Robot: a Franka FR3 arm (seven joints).
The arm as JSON. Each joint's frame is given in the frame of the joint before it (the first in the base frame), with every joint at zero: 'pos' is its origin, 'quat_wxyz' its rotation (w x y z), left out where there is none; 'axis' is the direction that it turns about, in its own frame. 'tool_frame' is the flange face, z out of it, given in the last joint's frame.
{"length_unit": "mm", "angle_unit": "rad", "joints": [
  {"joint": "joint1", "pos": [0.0, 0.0, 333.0], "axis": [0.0, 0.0, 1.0]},
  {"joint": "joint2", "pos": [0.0, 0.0, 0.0], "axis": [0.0, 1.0, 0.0]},
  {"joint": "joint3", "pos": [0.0, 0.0, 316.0], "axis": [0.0, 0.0, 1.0]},
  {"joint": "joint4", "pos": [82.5, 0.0, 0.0], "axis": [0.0, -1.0, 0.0]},
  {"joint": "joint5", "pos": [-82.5, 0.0, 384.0], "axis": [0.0, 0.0, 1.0]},
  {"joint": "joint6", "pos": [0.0, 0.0, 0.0], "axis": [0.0, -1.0, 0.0]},
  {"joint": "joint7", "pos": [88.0, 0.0, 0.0], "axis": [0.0, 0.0, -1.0]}
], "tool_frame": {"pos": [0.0, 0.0, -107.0], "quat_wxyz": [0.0, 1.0, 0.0, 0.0]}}
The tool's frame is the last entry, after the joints.
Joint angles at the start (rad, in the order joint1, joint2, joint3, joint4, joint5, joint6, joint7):
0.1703, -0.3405, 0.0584, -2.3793, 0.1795, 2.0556, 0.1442
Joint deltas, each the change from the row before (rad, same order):
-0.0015, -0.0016, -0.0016, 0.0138, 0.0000, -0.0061, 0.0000
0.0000, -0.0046, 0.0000, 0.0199, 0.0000, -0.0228, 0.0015
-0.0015, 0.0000, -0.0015, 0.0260, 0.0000, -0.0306, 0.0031
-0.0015, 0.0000, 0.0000, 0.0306, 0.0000, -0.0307, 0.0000
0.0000, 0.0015, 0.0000, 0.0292, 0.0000, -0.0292, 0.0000
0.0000, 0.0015, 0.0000, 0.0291, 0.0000, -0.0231, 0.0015
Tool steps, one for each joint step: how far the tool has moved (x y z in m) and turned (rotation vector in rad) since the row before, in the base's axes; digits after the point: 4 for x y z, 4 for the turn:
0.0022, -0.0007, 0.0067, 0.0030, -0.0090, -0.0019
0.0007, 0.0009, 0.0094, 0.0019, -0.0014, 0.0021
0.0017, -0.0001, 0.0097, 0.0017, 0.0051, -0.0011
0.0020, 0.0007, 0.0119, 0.0021, 0.0002, 0.0036
0.0017, 0.0012, 0.0107, 0.0016, 0.0015, 0.0049
0.0020, 0.0012, 0.0113, 0.0024, -0.0042, 0.0025

